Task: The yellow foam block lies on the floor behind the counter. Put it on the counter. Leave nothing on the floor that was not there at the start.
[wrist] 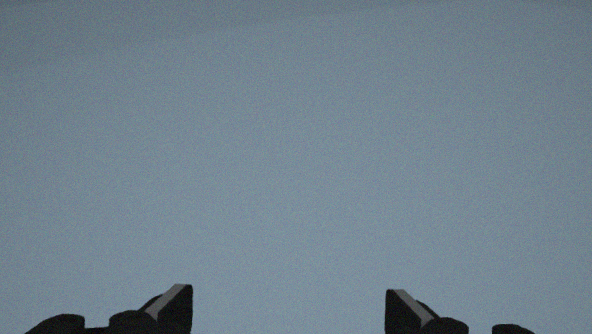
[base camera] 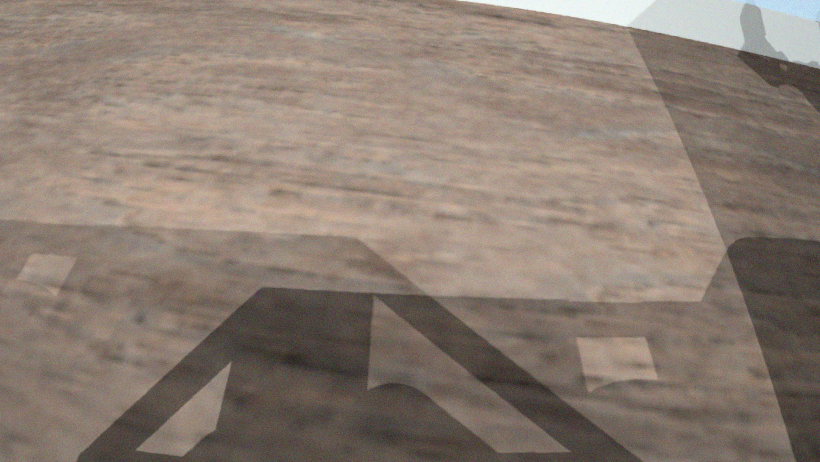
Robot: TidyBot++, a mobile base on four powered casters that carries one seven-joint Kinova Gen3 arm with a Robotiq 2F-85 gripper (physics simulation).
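Places are measured from the arm's base along level axes (x ahead, y left, z up), in metres.
Pixels of known places: gripper, fingertip midpoint: [wrist: 289,309].
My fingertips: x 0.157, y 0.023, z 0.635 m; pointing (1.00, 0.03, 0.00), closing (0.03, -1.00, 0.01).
Behind a point stands the place of what it marks.
The yellow foam block does not show in either view, and neither does the counter in a form I can make out. My gripper [wrist: 289,309] {z 0.635, x 0.157, y 0.023 m} is open in the wrist view, its two dark fingertips wide apart at the bottom edge. No object shows between them. Behind the fingers is a plain blue-grey surface that fills the wrist view; I cannot tell what it is. Where the gripper is relative to the block is hidden.
The brown wood-grain floor [base camera: 372,143] {z -0.396, x 0.562, y 0.031 m} fills most of the base camera view, with dark shadows across its lower part and right side. A pale wall [base camera: 573,10] {z -0.384, x 1.001, y -0.314 m} runs along the top right, with a shadow on it.
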